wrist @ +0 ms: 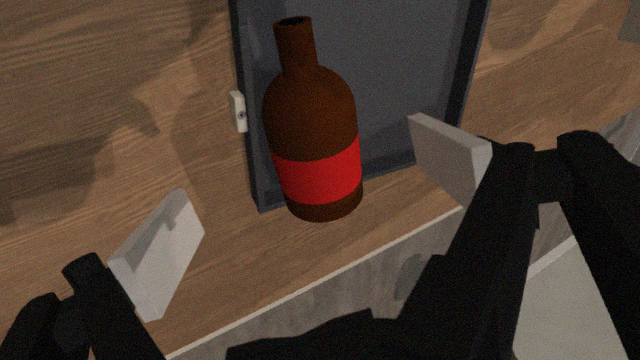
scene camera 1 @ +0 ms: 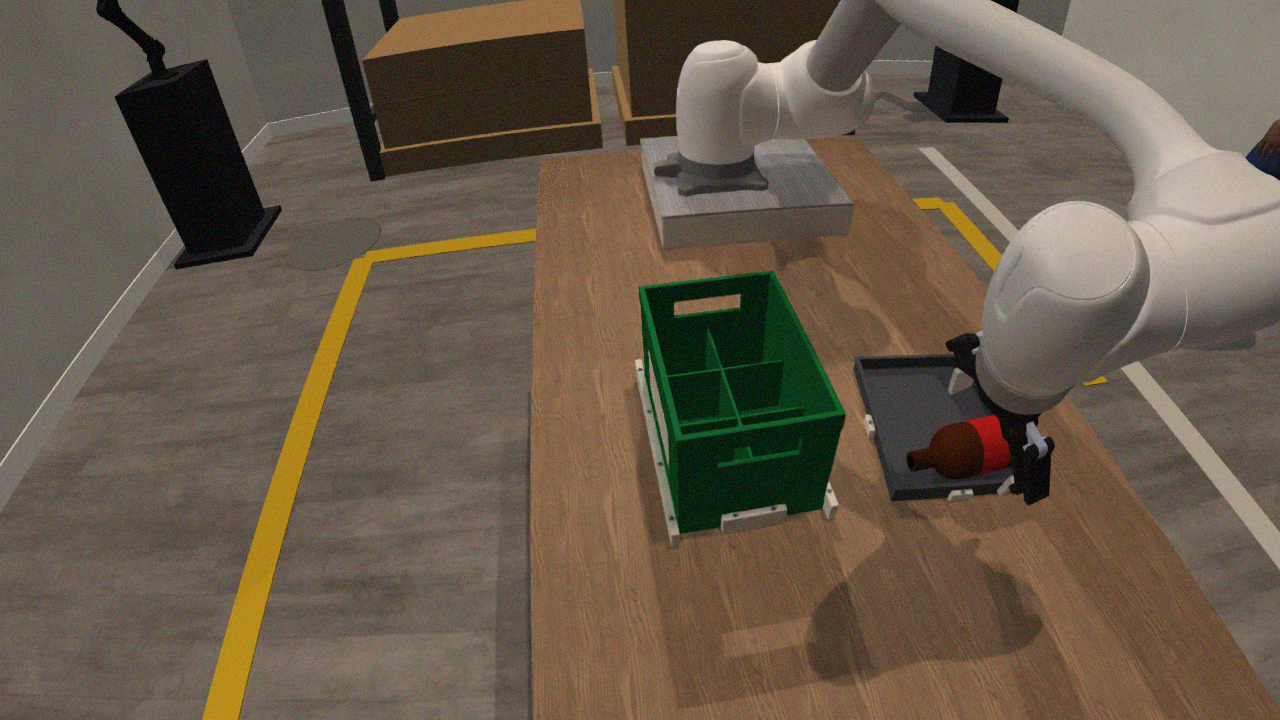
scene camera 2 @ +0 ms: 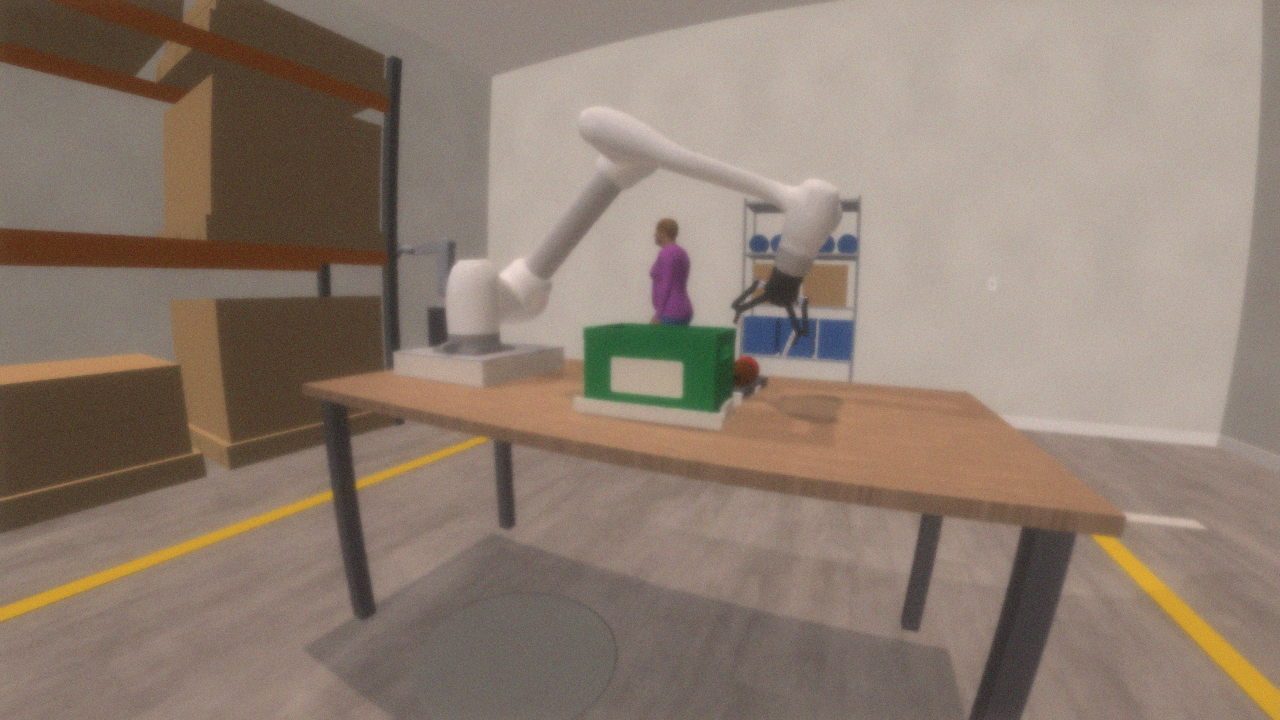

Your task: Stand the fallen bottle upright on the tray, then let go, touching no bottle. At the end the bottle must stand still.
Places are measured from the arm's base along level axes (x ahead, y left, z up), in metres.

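Pixels of known places: gripper, fingertip midpoint: (wrist: pixel 301 176) (scene camera 1: pixel 984 436) (scene camera 2: pixel 758 345); arm's base at its link origin: (scene camera 1: pixel 716 173) (scene camera 2: pixel 474 351).
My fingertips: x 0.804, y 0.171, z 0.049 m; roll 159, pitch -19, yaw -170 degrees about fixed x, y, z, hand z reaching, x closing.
Ahead of a thing's pixels: the offset from my fingertips to its middle. "pt": to the spot under its first point. Level surfaces: height alone.
The brown bottle @(0.015 m left, 0.044 m back, 0.079 m down) (scene camera 1: pixel 959 450) (scene camera 2: pixel 745 369) (wrist: pixel 312 115) with a red label lies on its side at the near end of the dark tray @(pt 0.005 m right, 0.182 m back, 0.116 m down) (scene camera 1: pixel 904 398) (wrist: pixel 400 60). Its neck points toward the green crate. In the wrist view its base overlaps the tray's edge; whether it rests on the rim I cannot tell. In scene camera 1 a finger hides the base. My gripper (scene camera 1: pixel 984 434) (scene camera 2: pixel 765 329) (wrist: pixel 301 176) is open and empty, tilted, above the bottle's base end. In the wrist view the pads stand wide apart on either side of the base, not touching it.
The green crate @(0.282 m right, 0.152 m back, 0.033 m down) (scene camera 1: pixel 760 488) (scene camera 2: pixel 597 367) with dividers stands beside the tray, held by white brackets on the wooden table @(0.121 m down) (scene camera 1: pixel 608 608) (scene camera 2: pixel 895 456). The arm's base plate (scene camera 1: pixel 751 223) (scene camera 2: pixel 483 362) is at the table's far end. A person (scene camera 2: pixel 669 277) stands behind the table.
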